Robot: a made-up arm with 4 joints. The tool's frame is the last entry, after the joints.
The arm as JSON. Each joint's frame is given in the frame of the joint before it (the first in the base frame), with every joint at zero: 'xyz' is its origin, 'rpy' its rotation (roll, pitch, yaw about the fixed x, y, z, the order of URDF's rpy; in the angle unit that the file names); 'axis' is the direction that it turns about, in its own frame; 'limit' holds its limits. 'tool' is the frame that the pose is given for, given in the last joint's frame.
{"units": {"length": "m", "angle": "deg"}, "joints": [
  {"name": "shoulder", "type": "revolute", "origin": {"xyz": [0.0, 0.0, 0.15], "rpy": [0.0, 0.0, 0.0]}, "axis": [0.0, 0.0, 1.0], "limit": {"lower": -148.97, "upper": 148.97}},
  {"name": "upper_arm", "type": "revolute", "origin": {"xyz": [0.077, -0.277, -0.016], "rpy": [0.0, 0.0, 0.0]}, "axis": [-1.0, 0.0, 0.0], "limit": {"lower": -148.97, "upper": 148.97}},
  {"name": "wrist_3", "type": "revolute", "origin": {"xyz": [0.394, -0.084, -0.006], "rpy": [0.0, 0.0, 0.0]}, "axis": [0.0, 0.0, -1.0], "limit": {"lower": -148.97, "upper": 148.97}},
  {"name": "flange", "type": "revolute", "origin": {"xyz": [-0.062, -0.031, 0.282], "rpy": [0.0, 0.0, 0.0]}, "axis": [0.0, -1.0, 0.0], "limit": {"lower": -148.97, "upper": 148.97}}
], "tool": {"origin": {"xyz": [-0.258, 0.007, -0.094], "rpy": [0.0, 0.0, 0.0]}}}
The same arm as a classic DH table. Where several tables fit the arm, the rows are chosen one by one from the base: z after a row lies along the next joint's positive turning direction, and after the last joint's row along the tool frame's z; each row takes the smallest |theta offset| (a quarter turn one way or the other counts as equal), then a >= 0, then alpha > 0; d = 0 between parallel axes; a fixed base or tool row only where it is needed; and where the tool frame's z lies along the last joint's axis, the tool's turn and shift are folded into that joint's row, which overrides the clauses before.
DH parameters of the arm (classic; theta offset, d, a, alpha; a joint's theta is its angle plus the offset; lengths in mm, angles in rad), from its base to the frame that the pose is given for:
shoulder: -1.5708 134.0 277.0 1.5708
upper_arm: 0.0000 -471.0 84.0 1.5708
wrist_3: 1.5708 -276.0 62.0 1.5708
flange: 0.0000 24.0 258.0 1.5708
tool (fixed): 3.1416 -94.0 0.0 0.0000
Joint limits (rad, base to tool): -2.6000..2.6000 -2.6000..2.6000 -2.6000..2.6000 -2.6000..2.6000

